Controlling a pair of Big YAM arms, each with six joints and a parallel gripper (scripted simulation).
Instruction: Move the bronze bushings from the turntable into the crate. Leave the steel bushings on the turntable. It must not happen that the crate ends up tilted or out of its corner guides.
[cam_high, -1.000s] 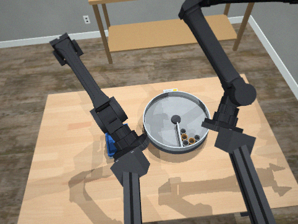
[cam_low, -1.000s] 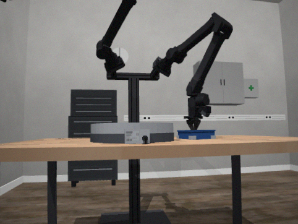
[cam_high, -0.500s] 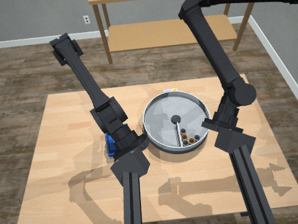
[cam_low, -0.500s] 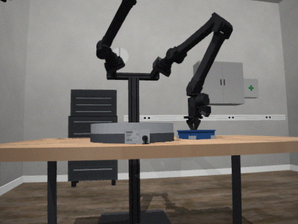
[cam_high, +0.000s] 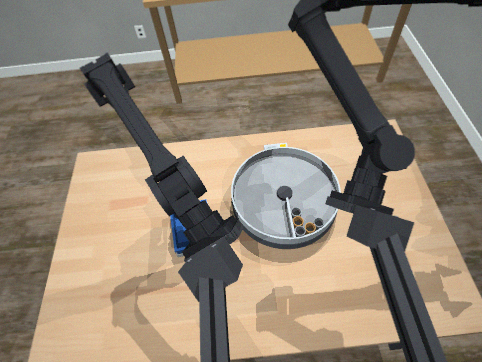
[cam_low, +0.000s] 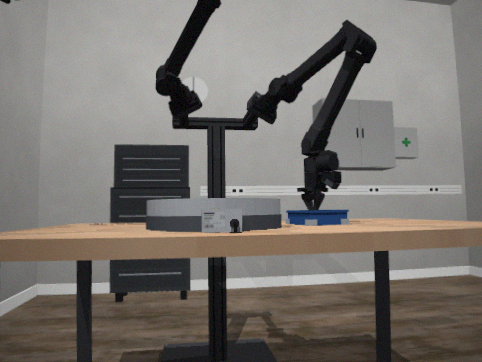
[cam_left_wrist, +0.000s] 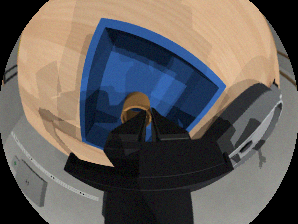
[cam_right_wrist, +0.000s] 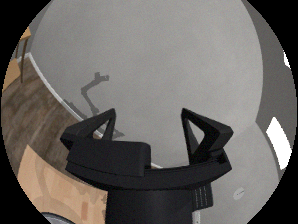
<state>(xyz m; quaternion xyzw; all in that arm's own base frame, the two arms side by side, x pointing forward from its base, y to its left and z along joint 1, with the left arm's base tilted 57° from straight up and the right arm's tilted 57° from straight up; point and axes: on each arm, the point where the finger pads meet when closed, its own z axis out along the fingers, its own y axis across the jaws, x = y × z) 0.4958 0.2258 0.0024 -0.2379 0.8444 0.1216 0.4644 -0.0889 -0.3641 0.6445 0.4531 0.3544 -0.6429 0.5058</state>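
Now: left hand 10 mm to the right of the blue crate, 10 mm past it and 10 mm above it.
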